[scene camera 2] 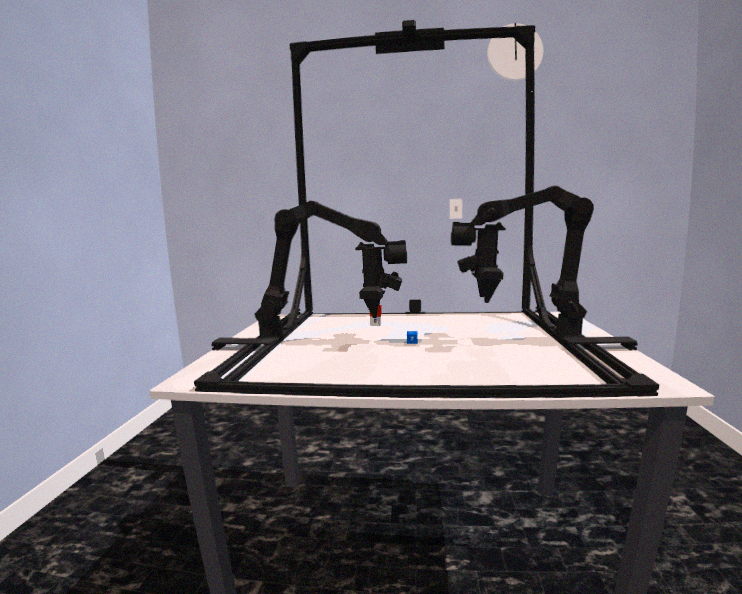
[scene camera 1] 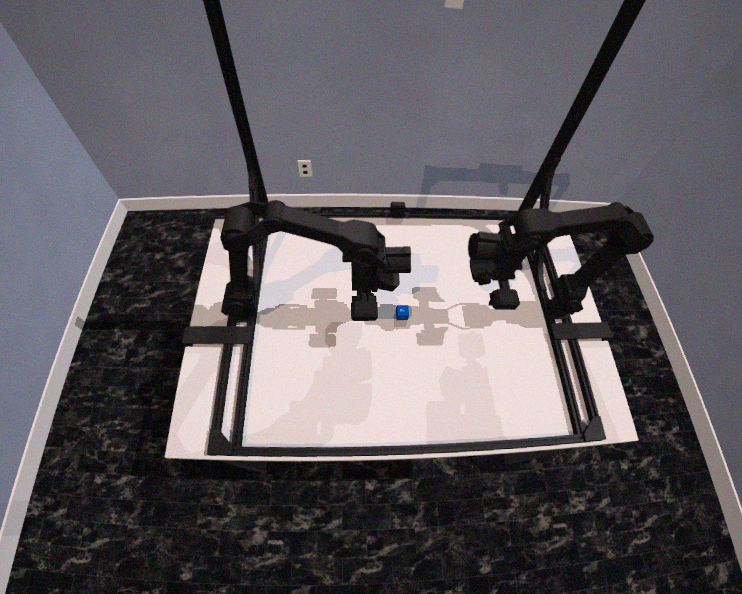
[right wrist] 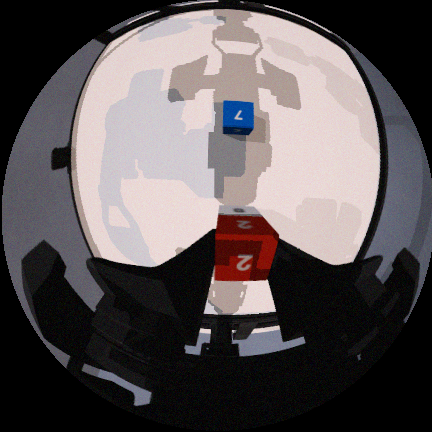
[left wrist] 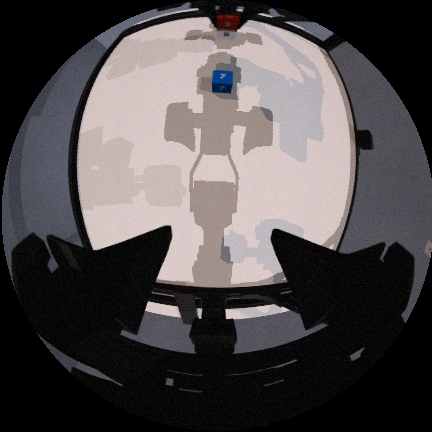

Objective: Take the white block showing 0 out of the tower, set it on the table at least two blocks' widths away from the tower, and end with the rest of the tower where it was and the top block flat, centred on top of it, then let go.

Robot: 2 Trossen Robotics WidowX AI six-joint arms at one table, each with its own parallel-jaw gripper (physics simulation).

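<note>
A blue block showing 7 stands alone on the table. My right gripper is to the left of it in both scene views, shut on a red block showing 2 with the white block showing 0 directly under the red one. Both are raised above the table; the fingers hide how far they reach onto the white block. My left gripper is open and empty, high above the table at the right.
A dark frame runs around the white table, with tall posts behind the arms. A small dark box is at the back edge. Arm shadows cross the table.
</note>
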